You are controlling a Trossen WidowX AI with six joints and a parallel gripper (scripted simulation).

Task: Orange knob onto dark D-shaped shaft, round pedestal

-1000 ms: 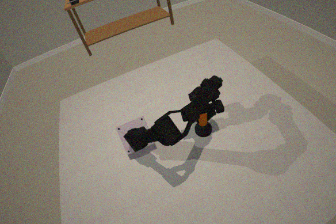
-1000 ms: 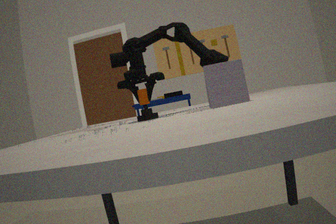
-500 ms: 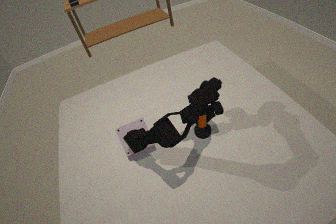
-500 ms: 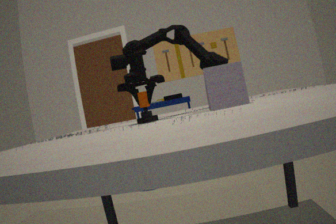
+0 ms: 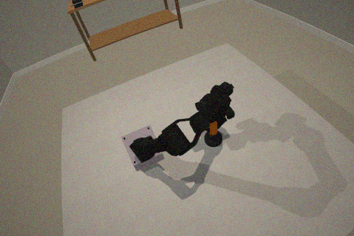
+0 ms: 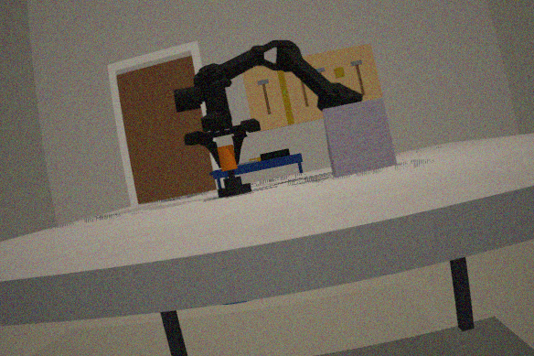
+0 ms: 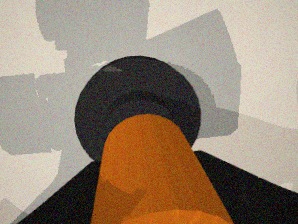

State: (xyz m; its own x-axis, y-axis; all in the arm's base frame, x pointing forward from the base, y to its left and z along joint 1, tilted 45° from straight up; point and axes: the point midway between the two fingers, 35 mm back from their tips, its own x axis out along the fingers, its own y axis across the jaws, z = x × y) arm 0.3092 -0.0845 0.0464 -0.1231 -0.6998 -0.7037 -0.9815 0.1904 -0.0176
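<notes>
The orange knob is 20 mm above my gripper tip. Also, from my gripper tip: round pedestal 40 mm below.
</notes>
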